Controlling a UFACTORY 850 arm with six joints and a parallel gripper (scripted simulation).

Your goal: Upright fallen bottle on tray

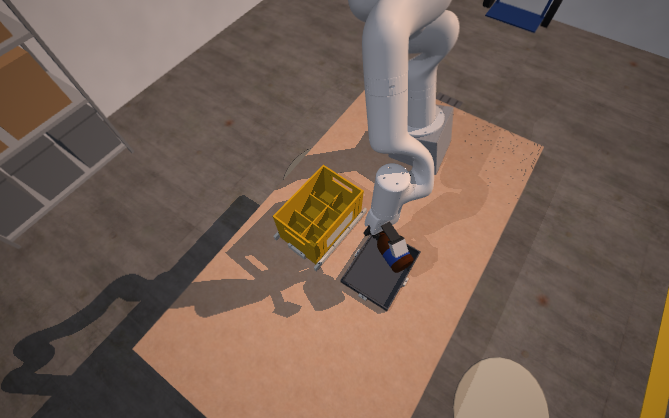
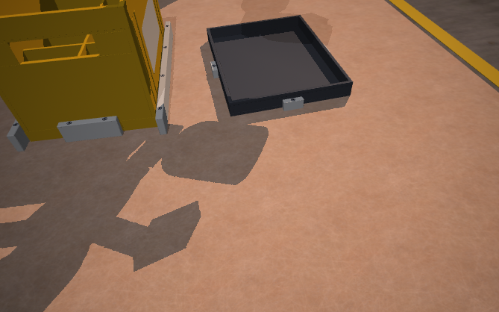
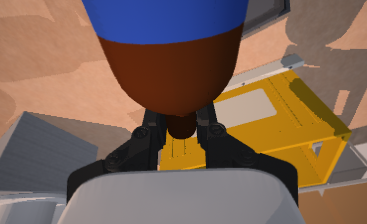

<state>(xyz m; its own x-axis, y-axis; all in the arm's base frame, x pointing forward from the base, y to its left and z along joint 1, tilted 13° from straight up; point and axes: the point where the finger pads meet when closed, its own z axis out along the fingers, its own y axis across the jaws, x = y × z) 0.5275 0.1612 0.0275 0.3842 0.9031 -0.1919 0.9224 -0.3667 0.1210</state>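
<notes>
Now: hand 50 mm to the right of the brown bottle and 20 mm short of it. From my hand the other things lie so: dark tray (190 mm below, 50 mm to the left, 30 mm ahead); then yellow crate (230 mm to the right, 120 mm below, 20 mm ahead).
</notes>
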